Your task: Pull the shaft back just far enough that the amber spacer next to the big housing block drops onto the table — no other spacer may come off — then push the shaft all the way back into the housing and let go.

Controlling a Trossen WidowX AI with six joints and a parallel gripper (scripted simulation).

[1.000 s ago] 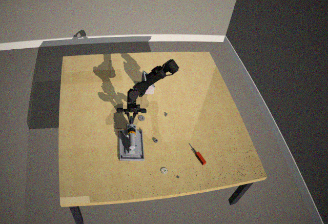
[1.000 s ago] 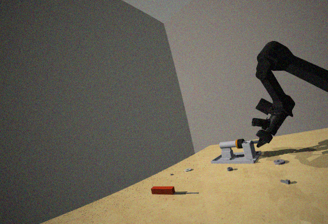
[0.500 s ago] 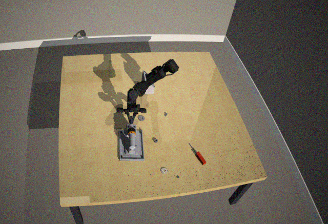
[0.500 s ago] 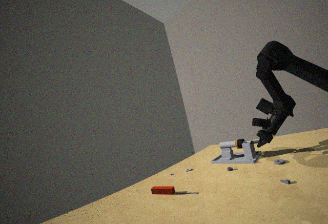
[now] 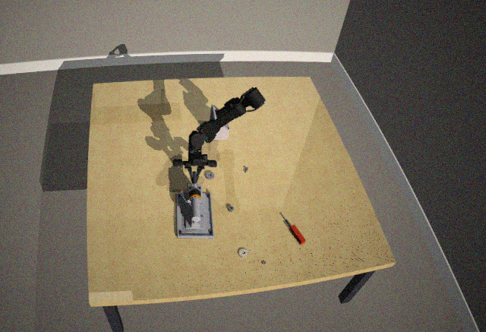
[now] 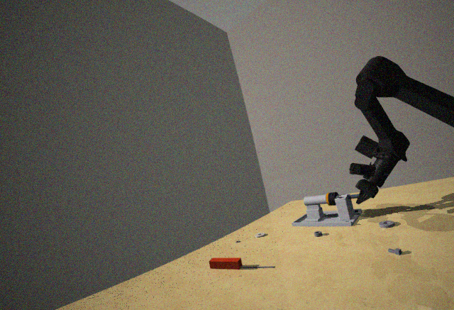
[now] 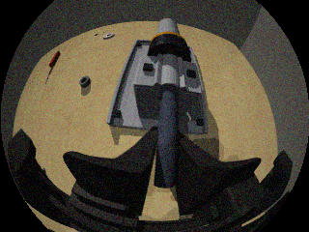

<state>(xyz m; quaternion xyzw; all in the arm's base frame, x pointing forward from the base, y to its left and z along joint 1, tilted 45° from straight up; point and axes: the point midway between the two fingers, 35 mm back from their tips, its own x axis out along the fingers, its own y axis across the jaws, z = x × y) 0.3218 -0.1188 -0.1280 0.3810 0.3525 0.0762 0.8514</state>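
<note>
Now: the shaft 3 cm ahead of my gripper tip and 2 cm above it. Also, from my gripper tip: amber spacer: 10 cm ahead, 1 cm to the right, 2 cm above; then black spacer: 7 cm ahead, 1 cm to the right, 2 cm above; then grey washer: 8 cm behind, 9 cm to the left, 5 cm below.
</note>
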